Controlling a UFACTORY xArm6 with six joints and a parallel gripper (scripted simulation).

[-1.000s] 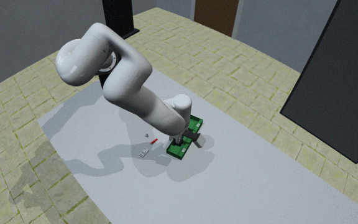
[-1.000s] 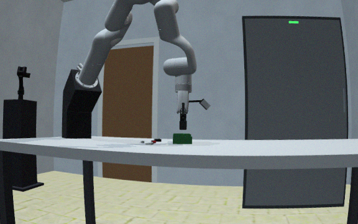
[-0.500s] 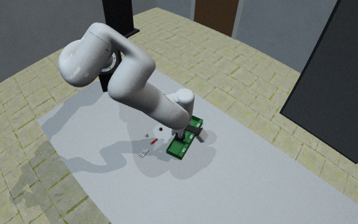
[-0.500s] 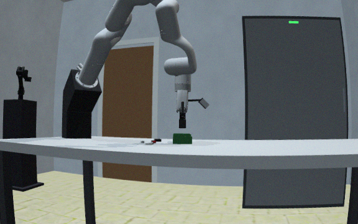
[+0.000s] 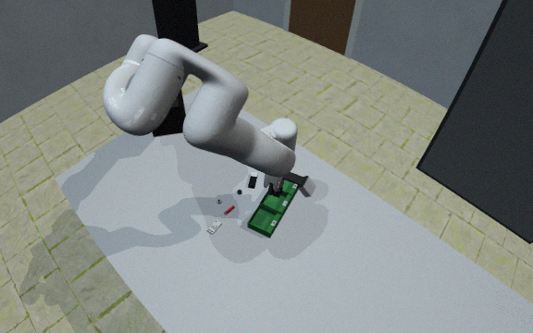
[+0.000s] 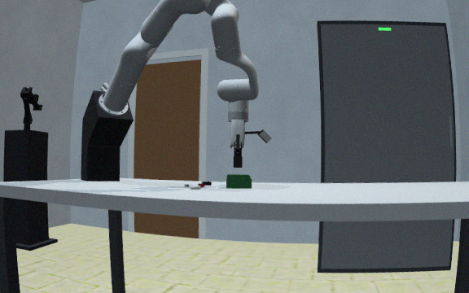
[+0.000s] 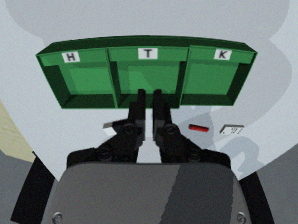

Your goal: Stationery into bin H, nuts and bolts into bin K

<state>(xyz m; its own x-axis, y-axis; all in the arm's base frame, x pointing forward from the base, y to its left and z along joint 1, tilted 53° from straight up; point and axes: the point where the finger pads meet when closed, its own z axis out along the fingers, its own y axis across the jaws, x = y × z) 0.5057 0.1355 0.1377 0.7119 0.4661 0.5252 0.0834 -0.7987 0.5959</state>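
Right now the green three-compartment bin is 70 mm below my hand. Also, from my hand: black nut 130 mm behind, 30 mm to the right, 80 mm below; then red stick 110 mm behind, 120 mm to the right, 80 mm below; then white domino 110 mm behind, 200 mm to the right, 80 mm below.
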